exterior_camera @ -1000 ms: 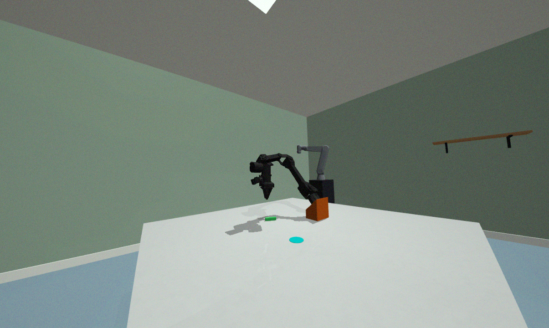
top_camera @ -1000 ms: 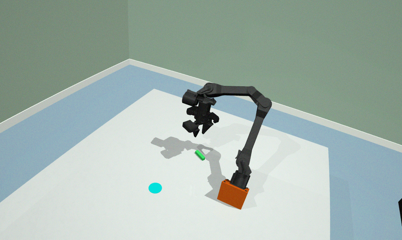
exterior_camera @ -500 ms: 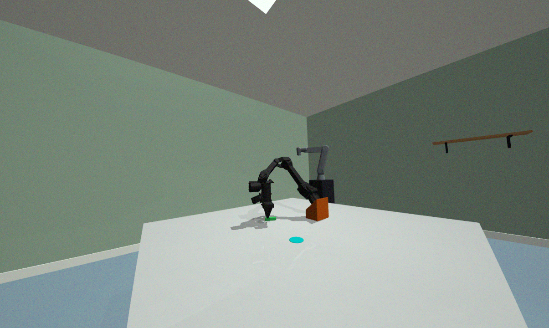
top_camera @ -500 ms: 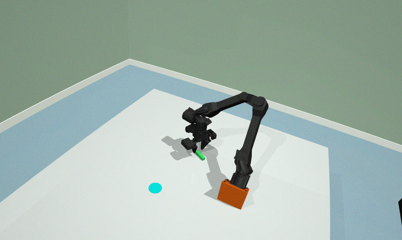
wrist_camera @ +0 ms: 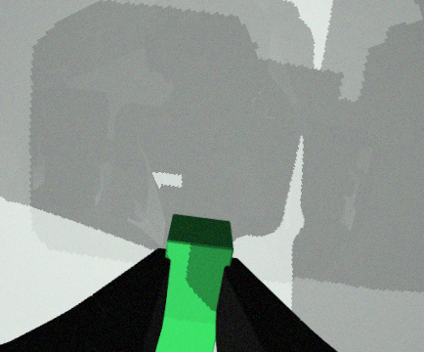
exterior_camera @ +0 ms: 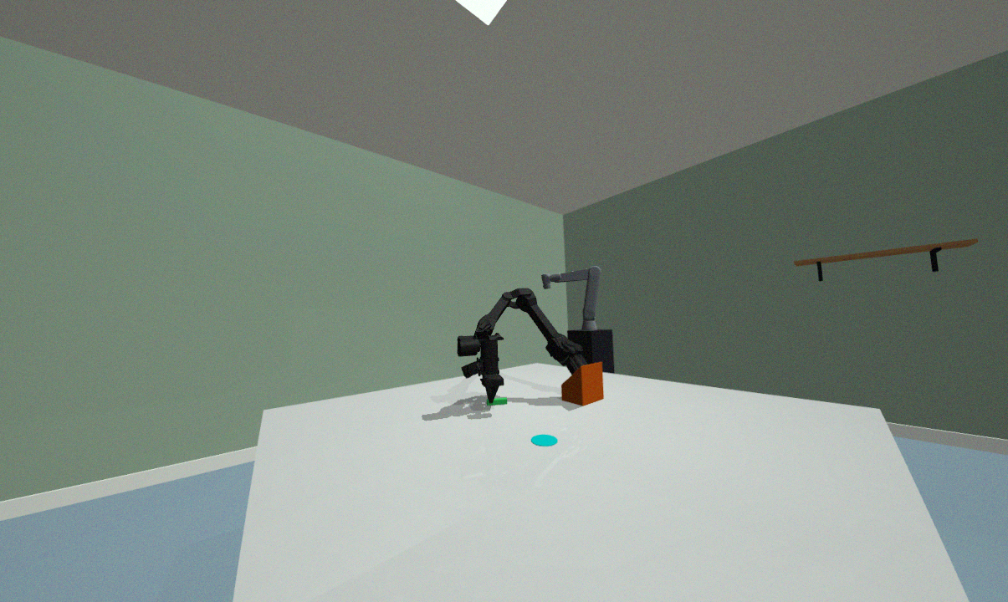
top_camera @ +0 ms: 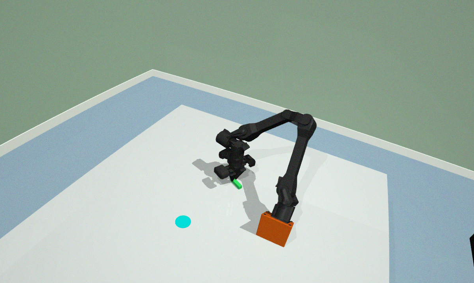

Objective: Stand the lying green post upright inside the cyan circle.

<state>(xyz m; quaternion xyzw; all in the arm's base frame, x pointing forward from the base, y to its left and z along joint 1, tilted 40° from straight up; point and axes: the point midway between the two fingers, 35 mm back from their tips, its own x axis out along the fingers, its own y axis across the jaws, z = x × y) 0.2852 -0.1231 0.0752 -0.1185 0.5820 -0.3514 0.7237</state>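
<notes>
My gripper tip is now 3 cm short of the cyan circle, 31 cm to the right of it and 1 cm above it. Round my gripper tip: green post (2 cm behind, 1 cm to the left).
</notes>
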